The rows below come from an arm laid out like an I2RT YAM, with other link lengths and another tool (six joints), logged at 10 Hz.
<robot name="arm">
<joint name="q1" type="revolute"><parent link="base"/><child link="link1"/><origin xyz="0 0 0.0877"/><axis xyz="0 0 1"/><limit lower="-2.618" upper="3.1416"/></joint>
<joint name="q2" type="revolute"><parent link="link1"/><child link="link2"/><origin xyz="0.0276 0.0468 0.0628" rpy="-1.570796 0 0"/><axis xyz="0 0 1"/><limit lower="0" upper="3.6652"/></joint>
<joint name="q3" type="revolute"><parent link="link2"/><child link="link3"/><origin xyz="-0.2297 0 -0.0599" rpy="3.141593 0 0"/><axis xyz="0 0 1"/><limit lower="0" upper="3.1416"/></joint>
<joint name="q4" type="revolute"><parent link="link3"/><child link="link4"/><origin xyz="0.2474 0.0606 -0.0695"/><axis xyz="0 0 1"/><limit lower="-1.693" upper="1.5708"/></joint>
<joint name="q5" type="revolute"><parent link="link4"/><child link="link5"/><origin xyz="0.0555 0.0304 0.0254" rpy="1.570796 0 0"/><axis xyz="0 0 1"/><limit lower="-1.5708" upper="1.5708"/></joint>
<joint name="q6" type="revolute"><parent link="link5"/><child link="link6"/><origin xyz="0.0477 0 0.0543" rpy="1.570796 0 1.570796"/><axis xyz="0 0 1"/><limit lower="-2.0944" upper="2.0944"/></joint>
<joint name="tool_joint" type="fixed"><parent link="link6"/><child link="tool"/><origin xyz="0.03 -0.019 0.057" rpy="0 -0.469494 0.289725"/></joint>
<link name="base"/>
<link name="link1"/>
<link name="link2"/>
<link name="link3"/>
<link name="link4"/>
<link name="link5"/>
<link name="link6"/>
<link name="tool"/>
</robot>
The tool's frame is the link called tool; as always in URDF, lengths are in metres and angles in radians.
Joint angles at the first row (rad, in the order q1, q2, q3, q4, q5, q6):
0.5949 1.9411 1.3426 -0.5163 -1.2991 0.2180
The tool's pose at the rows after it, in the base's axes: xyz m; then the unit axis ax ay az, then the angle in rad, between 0 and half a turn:
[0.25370, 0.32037, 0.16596, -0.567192, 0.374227, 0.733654, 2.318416]
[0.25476, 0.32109, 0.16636, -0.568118, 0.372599, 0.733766, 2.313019]
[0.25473, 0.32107, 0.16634, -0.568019, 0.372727, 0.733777, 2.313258]
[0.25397, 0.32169, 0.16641, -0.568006, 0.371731, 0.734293, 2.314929]
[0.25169, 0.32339, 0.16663, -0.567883, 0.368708, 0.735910, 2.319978]
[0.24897, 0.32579, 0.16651, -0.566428, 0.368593, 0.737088, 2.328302]
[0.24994, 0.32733, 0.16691, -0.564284, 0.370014, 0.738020, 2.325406]
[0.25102, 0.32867, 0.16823, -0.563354, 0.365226, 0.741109, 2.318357]
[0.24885, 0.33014, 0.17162, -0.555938, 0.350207, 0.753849, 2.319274]
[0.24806, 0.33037, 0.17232, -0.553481, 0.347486, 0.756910, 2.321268]
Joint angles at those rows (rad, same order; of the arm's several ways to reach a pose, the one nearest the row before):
0.5957 1.9411 1.3426 -0.5117 -1.2991 0.2325
0.5957 1.9411 1.3426 -0.4980 -1.2995 0.2405
0.5957 1.9412 1.3426 -0.4984 -1.2995 0.2405
0.5980 1.9412 1.3426 -0.4980 -1.3003 0.2409
0.6044 1.9411 1.3426 -0.4980 -1.3029 0.2409
0.6136 1.9412 1.3426 -0.4931 -1.3025 0.2527
0.6155 1.9411 1.3426 -0.4690 -1.3029 0.2794
0.6155 1.9411 1.3426 -0.4469 -1.3113 0.2932
0.6163 1.9412 1.3426 -0.4385 -1.3483 0.2920
0.6167 1.9411 1.3426 -0.4389 -1.3571 0.2920

